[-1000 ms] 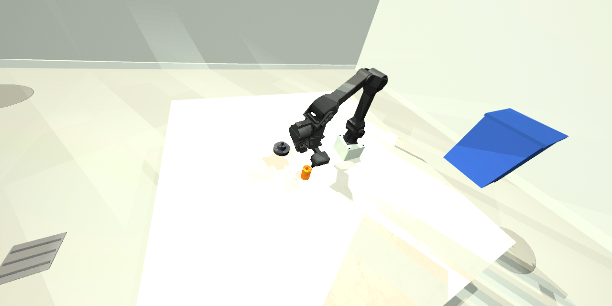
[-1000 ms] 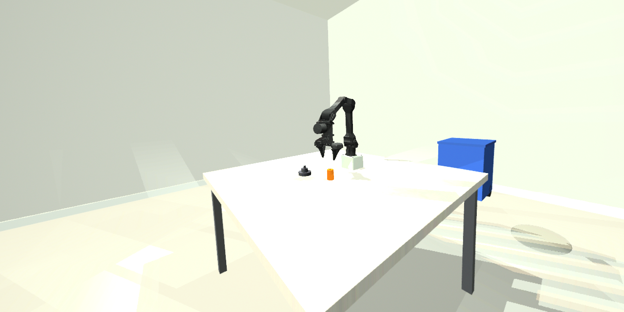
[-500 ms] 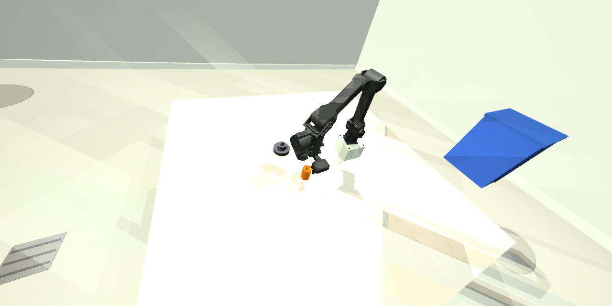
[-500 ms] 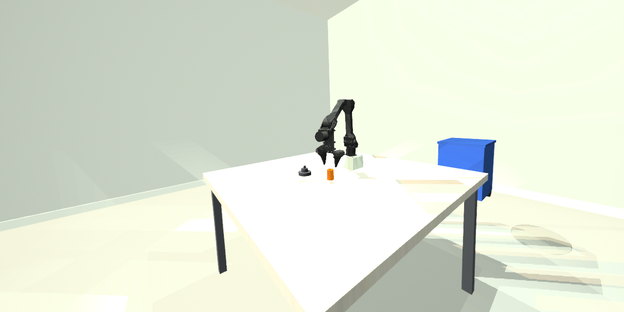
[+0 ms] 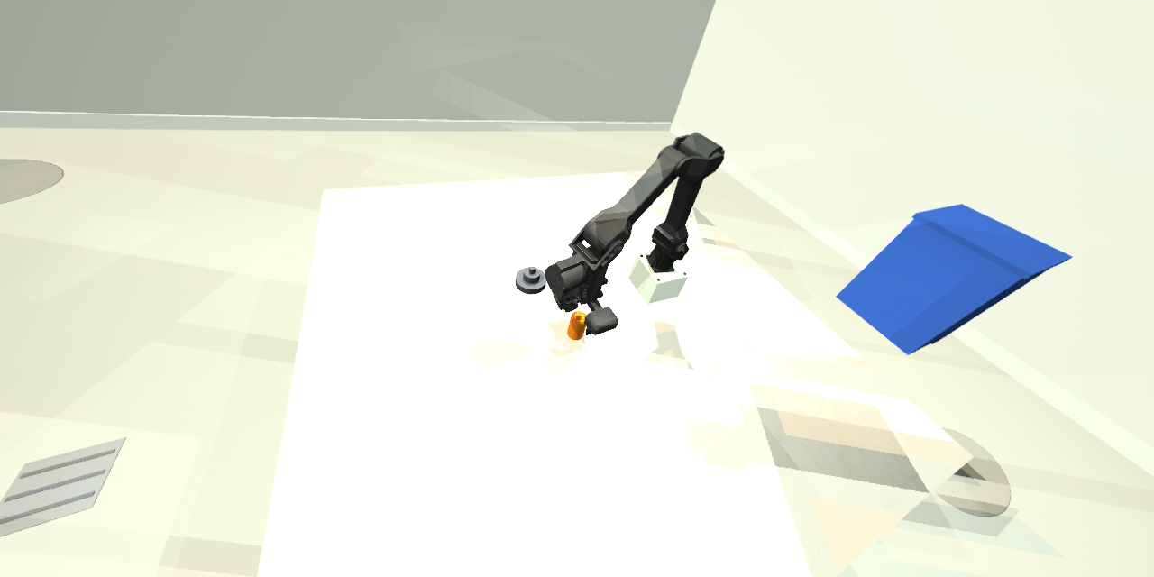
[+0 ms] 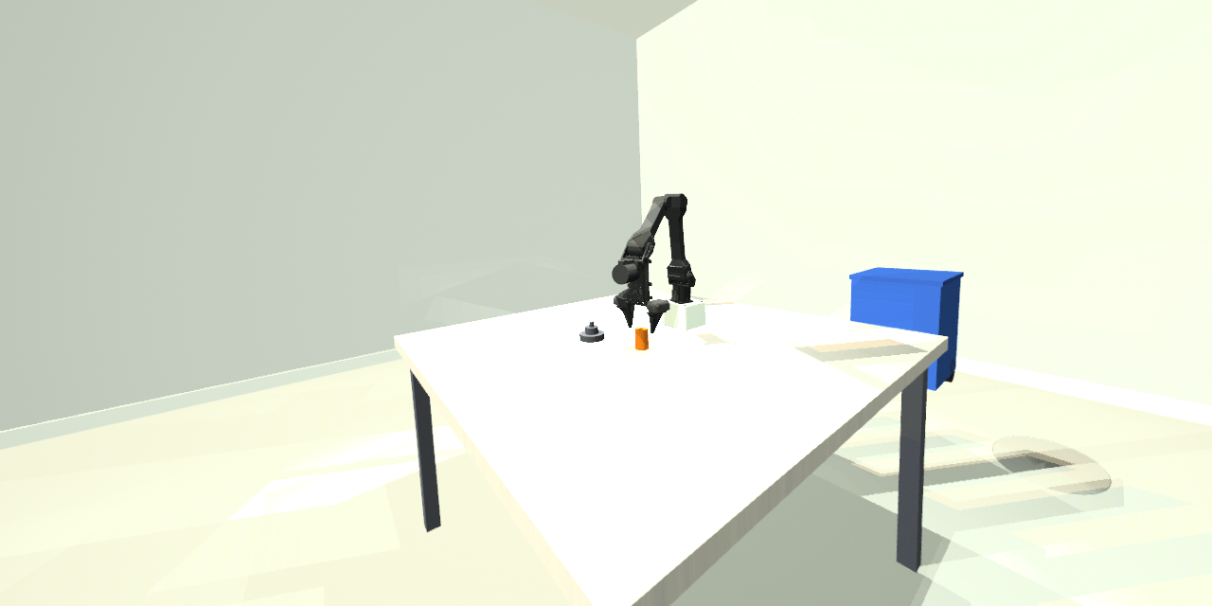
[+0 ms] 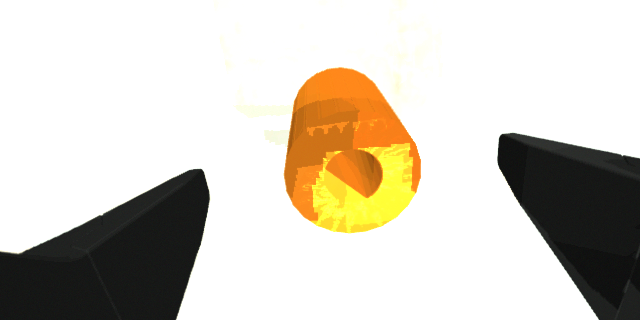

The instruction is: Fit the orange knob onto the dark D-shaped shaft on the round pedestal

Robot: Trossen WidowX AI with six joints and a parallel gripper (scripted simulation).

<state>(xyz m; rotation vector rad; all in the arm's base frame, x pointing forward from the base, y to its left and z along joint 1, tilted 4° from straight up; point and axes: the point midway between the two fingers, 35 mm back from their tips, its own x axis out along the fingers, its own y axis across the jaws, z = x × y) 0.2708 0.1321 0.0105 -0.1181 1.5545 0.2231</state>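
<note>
The orange knob is 3 cm below my gripper tip. Round my gripper tip: round pedestal (18 cm to the right, 8 cm ahead, 3 cm below).
</note>
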